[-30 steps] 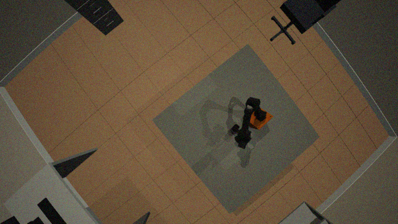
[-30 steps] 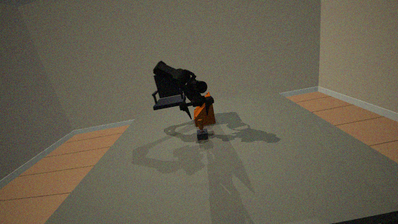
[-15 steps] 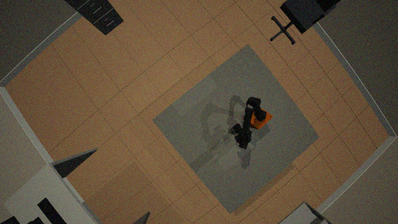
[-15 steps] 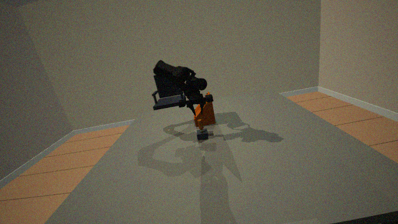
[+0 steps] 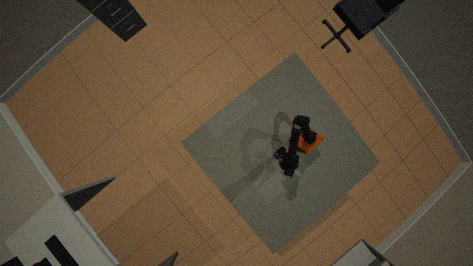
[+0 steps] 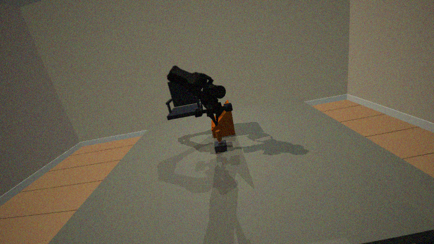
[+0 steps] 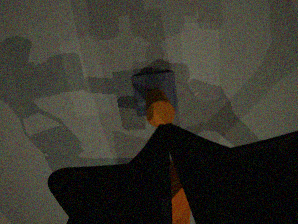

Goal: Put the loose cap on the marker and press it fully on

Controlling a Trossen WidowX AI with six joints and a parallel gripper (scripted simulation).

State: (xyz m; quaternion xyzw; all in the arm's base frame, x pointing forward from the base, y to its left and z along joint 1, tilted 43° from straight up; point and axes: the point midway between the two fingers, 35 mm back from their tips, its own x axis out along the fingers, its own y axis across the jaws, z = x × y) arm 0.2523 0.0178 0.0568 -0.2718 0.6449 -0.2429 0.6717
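The orange cap lies 5 cm below my gripper tip. Also, from my gripper tip: thin orange marker 6 cm below; then dark holder block 12 cm below.
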